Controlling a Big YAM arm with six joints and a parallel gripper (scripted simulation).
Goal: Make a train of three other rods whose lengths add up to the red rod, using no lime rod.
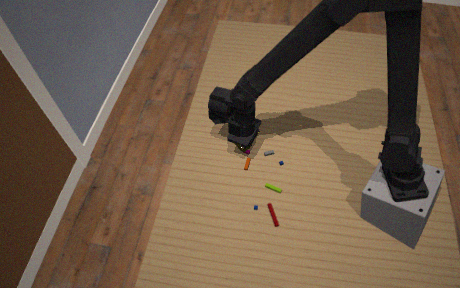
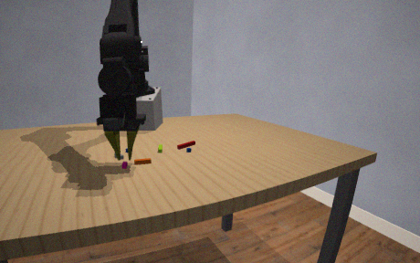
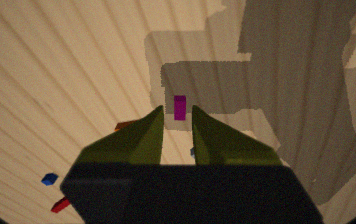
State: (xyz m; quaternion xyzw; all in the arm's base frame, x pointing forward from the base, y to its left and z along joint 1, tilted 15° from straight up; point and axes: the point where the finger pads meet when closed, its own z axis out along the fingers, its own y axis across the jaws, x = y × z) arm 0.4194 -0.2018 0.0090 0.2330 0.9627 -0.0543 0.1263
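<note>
Now: hand 1 cm past the magenta rod and 2 cm above it. From my hand the other things lie so: orange rod: 1 cm behind, 5 cm to the left, 2 cm below; then lime rod: 8 cm behind, 13 cm to the left, 2 cm below; then grey rod: 8 cm behind, 1 cm to the left, 2 cm below.
</note>
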